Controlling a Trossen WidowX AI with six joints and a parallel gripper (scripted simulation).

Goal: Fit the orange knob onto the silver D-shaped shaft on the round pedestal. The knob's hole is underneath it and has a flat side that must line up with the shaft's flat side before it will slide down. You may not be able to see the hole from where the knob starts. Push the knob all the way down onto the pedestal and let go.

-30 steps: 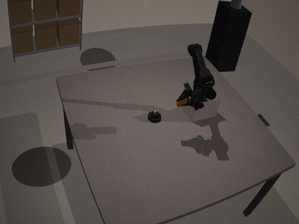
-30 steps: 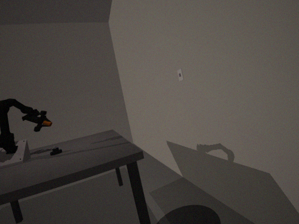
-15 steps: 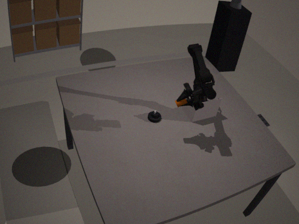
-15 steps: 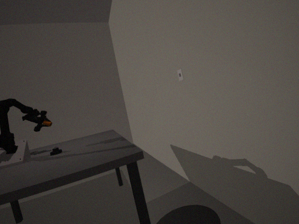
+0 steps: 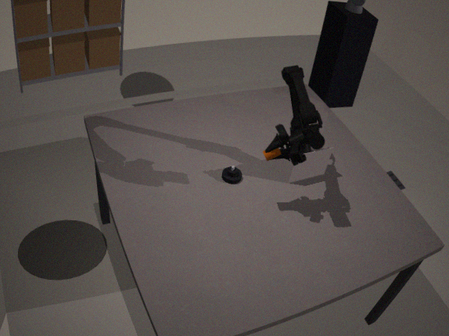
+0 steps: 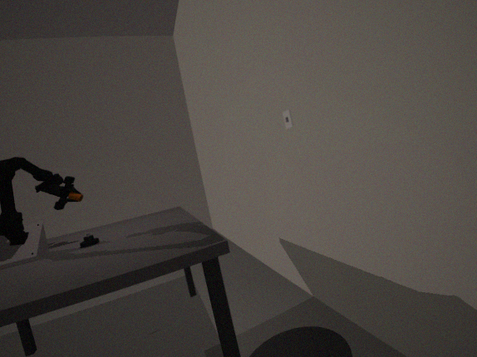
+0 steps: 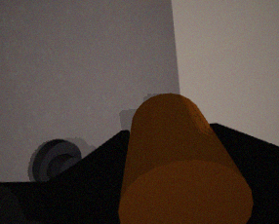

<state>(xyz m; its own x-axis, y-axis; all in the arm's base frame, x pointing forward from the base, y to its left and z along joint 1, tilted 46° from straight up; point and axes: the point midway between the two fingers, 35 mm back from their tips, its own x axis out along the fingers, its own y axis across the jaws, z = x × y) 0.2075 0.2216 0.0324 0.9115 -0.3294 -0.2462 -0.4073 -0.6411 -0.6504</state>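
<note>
The orange knob lies 3 cm behind my gripper tip and 2 cm above it. Also, from my gripper tip: round black pedestal (21 cm below, 15 cm to the right, 6 cm ahead).
</note>
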